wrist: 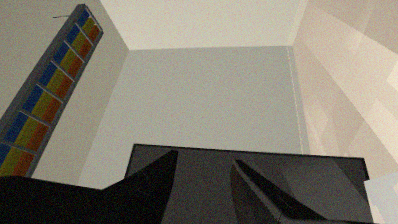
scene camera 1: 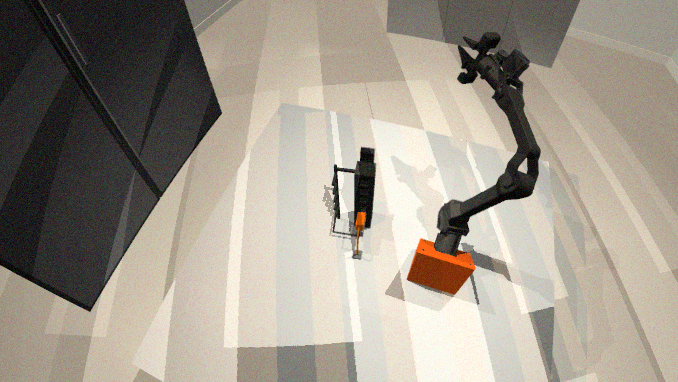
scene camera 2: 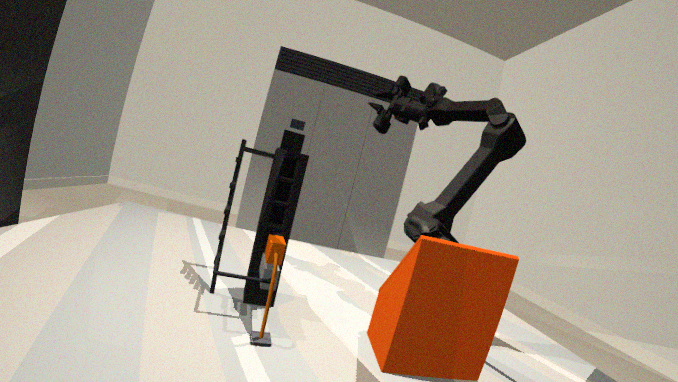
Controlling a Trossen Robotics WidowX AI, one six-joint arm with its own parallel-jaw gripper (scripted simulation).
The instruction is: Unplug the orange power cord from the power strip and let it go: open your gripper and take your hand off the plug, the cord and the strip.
Observation:
In view: the gripper [scene camera 1: 461,41].
The gripper also shows in the wrist view [wrist: 204,162] and in scene camera 2 [scene camera 2: 371,98].

